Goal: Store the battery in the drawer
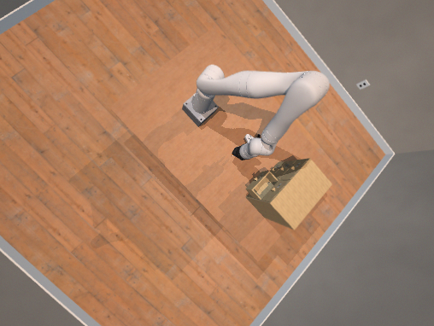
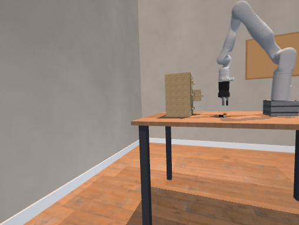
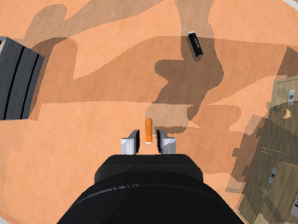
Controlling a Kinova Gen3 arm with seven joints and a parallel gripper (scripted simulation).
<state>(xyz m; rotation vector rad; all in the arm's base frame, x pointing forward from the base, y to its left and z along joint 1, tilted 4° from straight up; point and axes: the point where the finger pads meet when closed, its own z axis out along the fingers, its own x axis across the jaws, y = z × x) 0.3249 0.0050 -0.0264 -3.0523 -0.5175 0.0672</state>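
Right now the AAA battery is 8 cm below my hand. The rest, counted from my hand: black battery: 3 cm ahead, 19 cm to the left, 8 cm below; drawer: 26 cm ahead, 4 cm to the right, 5 cm above.
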